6 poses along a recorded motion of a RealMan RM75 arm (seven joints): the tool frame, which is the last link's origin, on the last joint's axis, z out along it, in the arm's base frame.
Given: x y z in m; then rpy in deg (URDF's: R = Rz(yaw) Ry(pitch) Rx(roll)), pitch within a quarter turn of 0, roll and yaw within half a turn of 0.
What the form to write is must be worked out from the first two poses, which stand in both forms.
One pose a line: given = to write
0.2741, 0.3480, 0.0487, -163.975, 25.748, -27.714 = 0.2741, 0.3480, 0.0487, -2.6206, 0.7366, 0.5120
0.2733, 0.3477, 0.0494, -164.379, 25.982, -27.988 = 0.2733, 0.3477, 0.0494, -2.6227, 0.7425, 0.5195
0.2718, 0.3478, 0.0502, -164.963, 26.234, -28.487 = 0.2718, 0.3478, 0.0502, -2.6255, 0.7531, 0.5280
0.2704, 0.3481, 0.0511, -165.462, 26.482, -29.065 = 0.2704, 0.3481, 0.0511, -2.6261, 0.7655, 0.5353
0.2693, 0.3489, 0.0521, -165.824, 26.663, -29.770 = 0.2693, 0.3489, 0.0521, -2.6238, 0.7808, 0.5393
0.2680, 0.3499, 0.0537, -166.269, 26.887, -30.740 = 0.2680, 0.3499, 0.0537, -2.6198, 0.8019, 0.5438
